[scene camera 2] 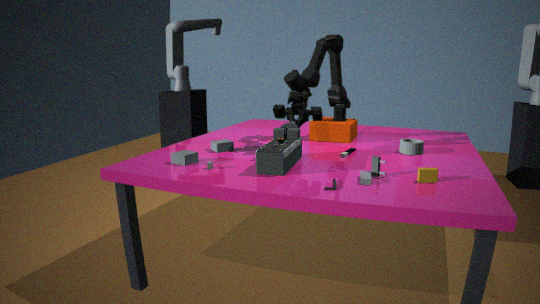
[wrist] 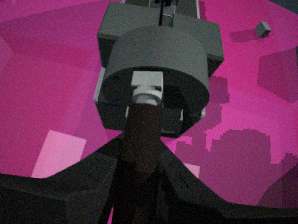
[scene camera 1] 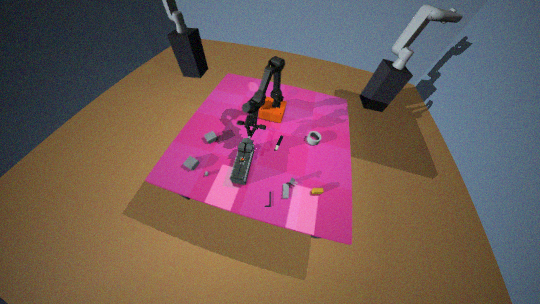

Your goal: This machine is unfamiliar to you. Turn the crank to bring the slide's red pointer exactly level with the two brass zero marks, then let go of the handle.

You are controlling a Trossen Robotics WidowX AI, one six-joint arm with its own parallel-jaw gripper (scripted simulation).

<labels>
same spot on grey slide machine: (scene camera 2: 274,158) = (scene camera 1: 239,181)
</labels>
